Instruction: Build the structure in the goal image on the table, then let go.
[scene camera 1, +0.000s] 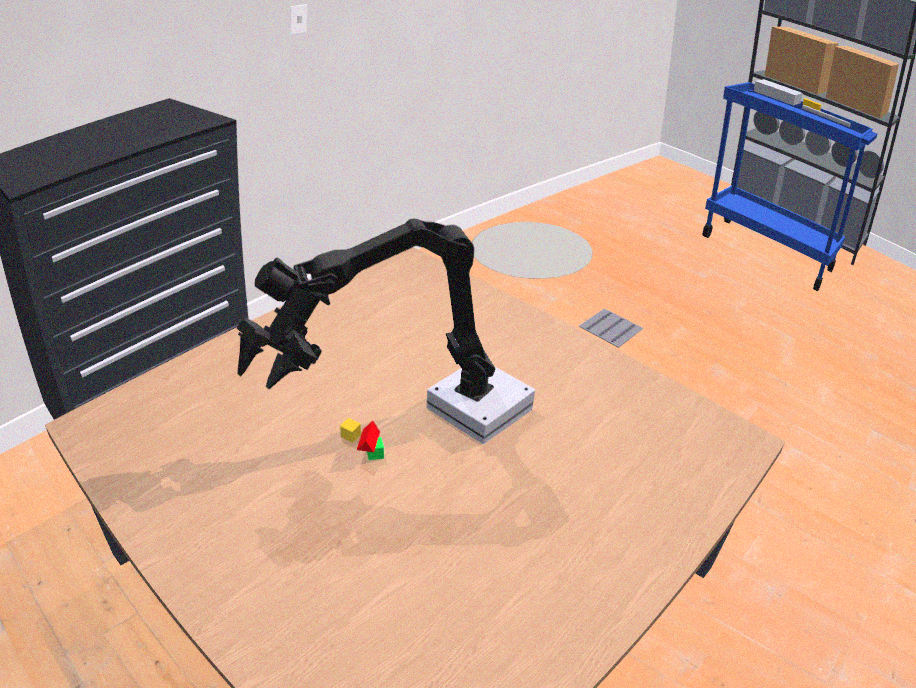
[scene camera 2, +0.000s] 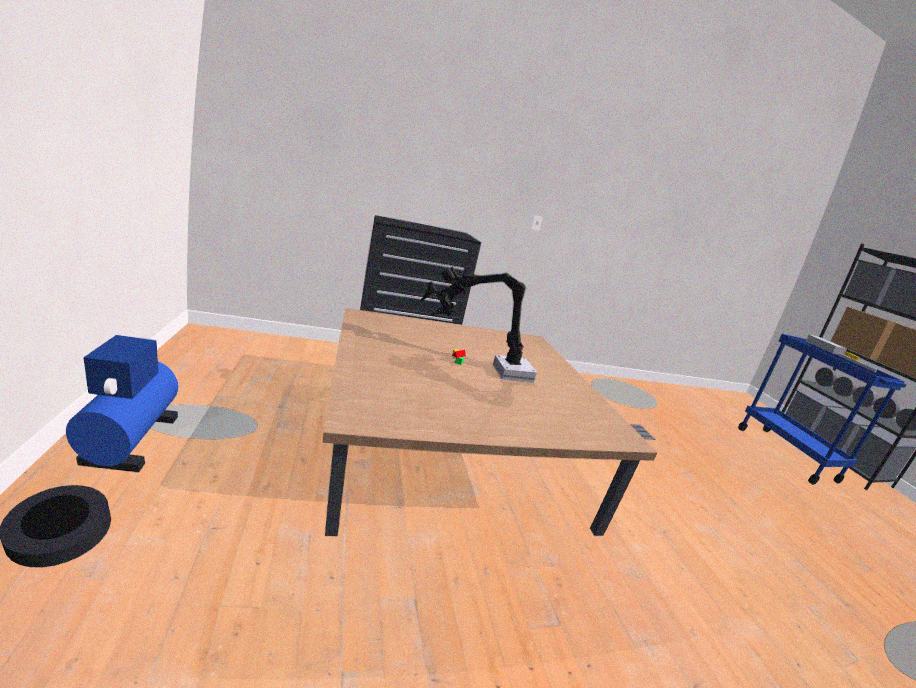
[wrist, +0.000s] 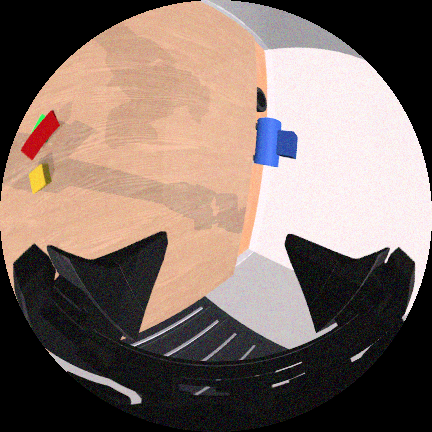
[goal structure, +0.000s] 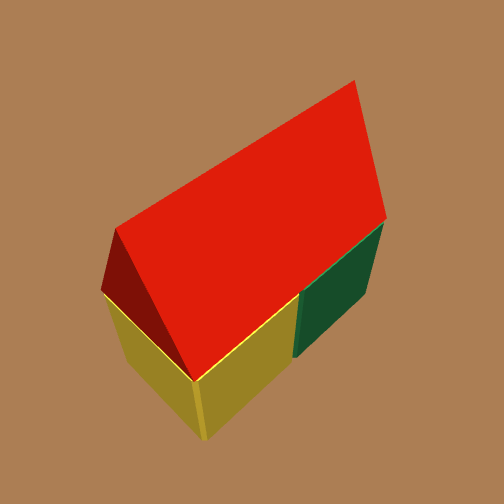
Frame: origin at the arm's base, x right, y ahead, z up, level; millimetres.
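Where they show: gripper, between the fingertips: (scene camera 1: 253, 381) (scene camera 2: 425, 308) (wrist: 228, 239); arm's base, origin of its link: (scene camera 1: 474, 388) (scene camera 2: 512, 362).
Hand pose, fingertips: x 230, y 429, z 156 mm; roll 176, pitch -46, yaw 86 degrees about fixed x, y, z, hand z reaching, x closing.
Note:
Things, the pixels of their top centre, and the offset from my fingertips. Level surfaces: height alone.
- green block, centre of its top: (scene camera 1: 374, 442) (scene camera 2: 460, 356) dx -160, dy -174, dz -179 mm
- table, height of its surface: dz -212 mm
- longer red block, centre of its top: (scene camera 1: 366, 429) (scene camera 2: 459, 349) dx -143, dy -169, dz -149 mm
- yellow cube, centre of its top: (wrist: 36, 178) (scene camera 1: 350, 424) dx -83, dy -184, dz -179 mm
A green block (scene camera 1: 376, 450) (scene camera 2: 459, 361) (wrist: 40, 121) sits on the table (scene camera 1: 444, 607) (scene camera 2: 444, 414), left of the arm's base in scene camera 1. A longer red block (scene camera 1: 368, 436) (scene camera 2: 459, 353) (wrist: 40, 136), which looks like a triangular prism, rests on top of the green block and hides part of it. A yellow cube (scene camera 1: 350, 430) (wrist: 38, 178) sits on the table beside them, a small gap away; it is mostly hidden in scene camera 2. My gripper (scene camera 1: 253, 379) (scene camera 2: 430, 305) (wrist: 228, 239) is open and empty, high above the table and well away from the blocks.
The arm's pale base (scene camera 1: 481, 414) (scene camera 2: 513, 370) stands on the table to the right of the blocks. A dark drawer cabinet (scene camera 1: 140, 255) (scene camera 2: 425, 250) stands behind the table. A blue cart (scene camera 1: 777, 222) (scene camera 2: 803, 438) and a blue compressor (scene camera 2: 122, 418) (wrist: 268, 142) stand off the table.

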